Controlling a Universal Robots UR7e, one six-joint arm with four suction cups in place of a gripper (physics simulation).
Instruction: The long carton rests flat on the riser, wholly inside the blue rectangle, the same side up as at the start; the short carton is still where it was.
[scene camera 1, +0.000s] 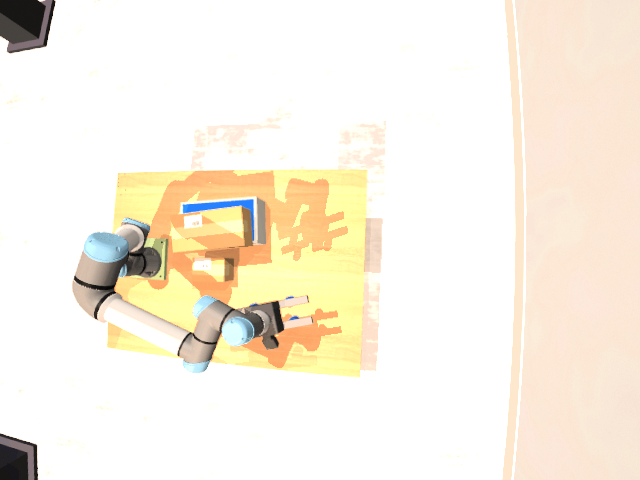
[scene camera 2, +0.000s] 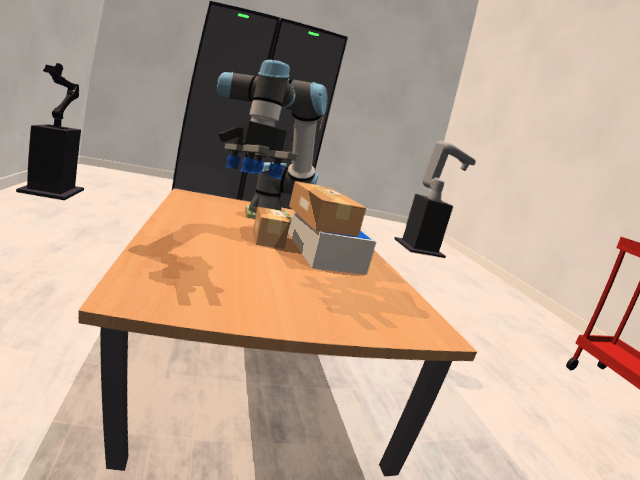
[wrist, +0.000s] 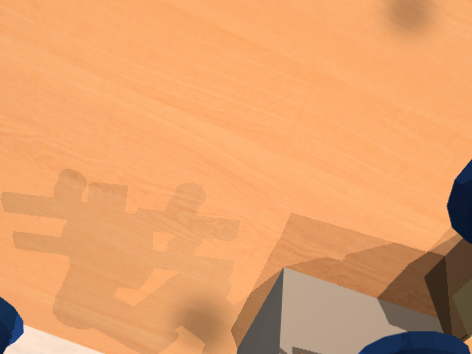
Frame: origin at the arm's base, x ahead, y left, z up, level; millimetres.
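Where they show: hand, its tool point: (scene camera 2: 251, 172) (wrist: 196, 265); arm's base, origin of its link: (scene camera 1: 148, 262).
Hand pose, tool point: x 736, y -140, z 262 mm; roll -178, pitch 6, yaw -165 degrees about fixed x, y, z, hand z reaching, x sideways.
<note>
Things, the pixels of their top centre, and the offset from my tool point. Level surfaces: height alone.
- long carton, centre of its top: (scene camera 2: 327, 193) (scene camera 1: 206, 229) dy +296, dx -320, dz -61 mm
- grey-white riser, centre of its top: (scene camera 2: 332, 221) (scene camera 1: 217, 222) dy +338, dx -325, dz -161 mm
- blue rectangle, centre of its top: (scene camera 2: 332, 221) (scene camera 1: 217, 222) dy +338, dx -325, dz -161 mm
- short carton, centre of its top: (scene camera 2: 273, 214) (scene camera 1: 208, 269) dy +128, dx -366, dz -181 mm
- wooden table, height of its surface: dz -281 mm
The long carton (scene camera 1: 206, 235) (scene camera 2: 338, 214) lies flat, label up, on the grey-white riser (scene camera 1: 261, 222) (scene camera 2: 342, 255) (wrist: 325, 310). The blue rectangle (scene camera 1: 222, 205) (scene camera 2: 366, 235) shows along the carton's far side and right end. In scene camera 1 the carton reaches past the riser's left and near edges; its underside is hidden. The short carton (scene camera 1: 212, 268) (scene camera 2: 272, 228) stands on the table beside the riser. Part of a brown carton (wrist: 462, 295) shows in the wrist view; I cannot tell which. My gripper (scene camera 1: 273, 312) (scene camera 2: 254, 165), four blue cups, is open and empty, high above the table, apart from both cartons.
The wooden table (scene camera 1: 330, 279) (scene camera 2: 248, 299) (wrist: 225, 100) carries the arm's base plate (scene camera 1: 162, 258) at one end. Arm shadows fall on the table. Beyond the table stand black cabinets (scene camera 2: 227, 56), two pedestals (scene camera 2: 53, 157) (scene camera 2: 428, 222) with small arms, and a red cart (scene camera 2: 612, 351).
</note>
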